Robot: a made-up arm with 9 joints.
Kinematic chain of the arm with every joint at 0, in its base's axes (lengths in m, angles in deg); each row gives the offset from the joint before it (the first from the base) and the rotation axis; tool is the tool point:
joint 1: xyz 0 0 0.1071 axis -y
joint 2: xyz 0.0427 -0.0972 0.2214 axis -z
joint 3: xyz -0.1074 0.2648 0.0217 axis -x
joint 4: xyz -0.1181 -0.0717 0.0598 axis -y
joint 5: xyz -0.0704 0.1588 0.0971 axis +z
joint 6: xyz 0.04 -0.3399 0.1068 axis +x
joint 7: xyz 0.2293 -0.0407 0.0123 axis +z
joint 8: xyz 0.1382 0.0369 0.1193 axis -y
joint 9: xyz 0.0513 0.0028 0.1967 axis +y
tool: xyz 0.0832 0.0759 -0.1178
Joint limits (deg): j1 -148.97..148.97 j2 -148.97..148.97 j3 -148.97..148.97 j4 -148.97..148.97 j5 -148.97..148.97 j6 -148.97..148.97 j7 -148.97..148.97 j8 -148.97..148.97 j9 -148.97..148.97
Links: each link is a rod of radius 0.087 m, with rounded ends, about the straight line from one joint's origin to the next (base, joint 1, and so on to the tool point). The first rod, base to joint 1, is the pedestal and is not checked.
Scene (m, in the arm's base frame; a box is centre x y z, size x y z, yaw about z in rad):
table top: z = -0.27
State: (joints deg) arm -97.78 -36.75 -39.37 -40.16 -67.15 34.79 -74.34 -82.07 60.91
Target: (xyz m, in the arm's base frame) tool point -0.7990 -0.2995 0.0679
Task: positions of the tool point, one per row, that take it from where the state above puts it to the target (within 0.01 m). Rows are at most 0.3 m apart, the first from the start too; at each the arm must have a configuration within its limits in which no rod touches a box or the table.
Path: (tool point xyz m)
1: 0.1556 -0.7633 0.2382
2: -0.0349 -0.7505 0.3423
3: -0.2561 -0.6979 0.3776
4: -0.4773 -0.6036 0.3366
5: -0.6670 -0.4689 0.2264
6: -0.7990 -0.2996 0.0679

